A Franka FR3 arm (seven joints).
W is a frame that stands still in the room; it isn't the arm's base.
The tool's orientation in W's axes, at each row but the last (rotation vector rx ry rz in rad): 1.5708 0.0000 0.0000; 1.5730 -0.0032 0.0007; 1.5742 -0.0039 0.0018; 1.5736 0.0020 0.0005; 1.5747 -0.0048 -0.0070; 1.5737 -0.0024 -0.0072; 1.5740 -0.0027 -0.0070; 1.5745 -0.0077 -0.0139; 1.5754 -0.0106 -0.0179; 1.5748 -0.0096 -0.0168; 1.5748 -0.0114 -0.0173
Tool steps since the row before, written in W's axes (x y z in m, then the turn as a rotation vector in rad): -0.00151 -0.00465 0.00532 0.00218 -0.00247 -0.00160; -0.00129 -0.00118 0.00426 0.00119 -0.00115 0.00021; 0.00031 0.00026 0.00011 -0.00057 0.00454 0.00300; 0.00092 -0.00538 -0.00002 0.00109 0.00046 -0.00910; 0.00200 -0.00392 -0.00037 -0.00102 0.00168 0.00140; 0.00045 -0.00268 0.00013 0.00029 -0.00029 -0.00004; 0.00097 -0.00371 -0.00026 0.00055 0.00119 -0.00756; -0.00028 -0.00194 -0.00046 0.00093 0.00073 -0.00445; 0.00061 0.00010 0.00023 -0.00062 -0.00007 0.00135; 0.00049 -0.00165 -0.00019 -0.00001 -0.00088 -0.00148; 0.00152 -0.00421 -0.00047 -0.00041 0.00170 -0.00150
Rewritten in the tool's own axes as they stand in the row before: -0.00151 0.00532 0.00465 0.00218 -0.00160 0.00247; -0.00128 0.00427 0.00117 0.00119 0.00021 0.00115; 0.00031 0.00011 -0.00026 -0.00057 0.00299 -0.00455; 0.00091 0.00000 0.00538 0.00110 -0.00910 -0.00043; 0.00203 -0.00035 0.00391 -0.00103 0.00139 -0.00168; 0.00047 0.00014 0.00268 0.00029 -0.00004 0.00029; 0.00099 -0.00025 0.00370 0.00056 -0.00756 -0.00117; -0.00025 -0.00045 0.00195 0.00094 -0.00445 -0.00073; 0.00061 0.00023 -0.00011 -0.00062 0.00135 0.00008; 0.00052 -0.00018 0.00164 0.00001 -0.00148 0.00089; 0.00160 -0.00045 0.00418 -0.00044 -0.00151 -0.00169
